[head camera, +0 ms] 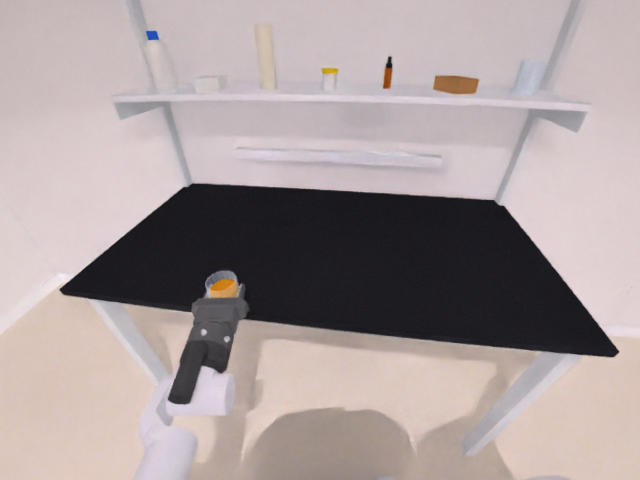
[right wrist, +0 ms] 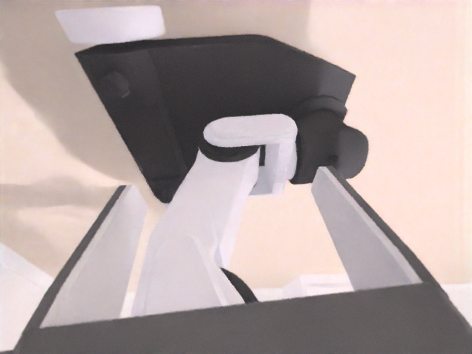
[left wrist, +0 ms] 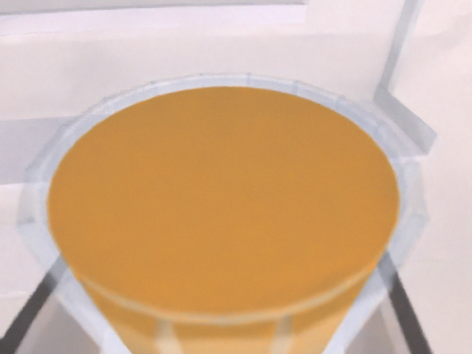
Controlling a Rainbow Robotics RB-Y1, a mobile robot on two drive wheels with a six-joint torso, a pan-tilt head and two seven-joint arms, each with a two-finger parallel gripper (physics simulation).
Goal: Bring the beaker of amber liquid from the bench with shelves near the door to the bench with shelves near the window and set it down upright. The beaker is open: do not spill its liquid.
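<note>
The open beaker of amber liquid [head camera: 223, 288] [left wrist: 225, 200] is upright in my left gripper [head camera: 225, 296], which is shut on it. In the head camera, beaker and gripper show over the front edge of the black bench top [head camera: 351, 253], left of its middle. Whether the beaker's base touches the bench cannot be told. In the left wrist view the liquid fills the beaker's opening nearly to the rim, and parts of the dark fingers show at both sides. My right gripper [right wrist: 229, 186] is open, with nothing between its fingers; the robot's base and leg parts show beyond it.
A wall shelf [head camera: 356, 98] above the bench holds a blue-capped bottle [head camera: 160, 62], a tall cream cylinder [head camera: 266, 56], a yellow-lidded jar [head camera: 329, 80], an amber dropper bottle [head camera: 387, 76], a brown box [head camera: 455, 84] and a pale blue vessel [head camera: 528, 77]. A pale rail [head camera: 338, 157] runs below.
</note>
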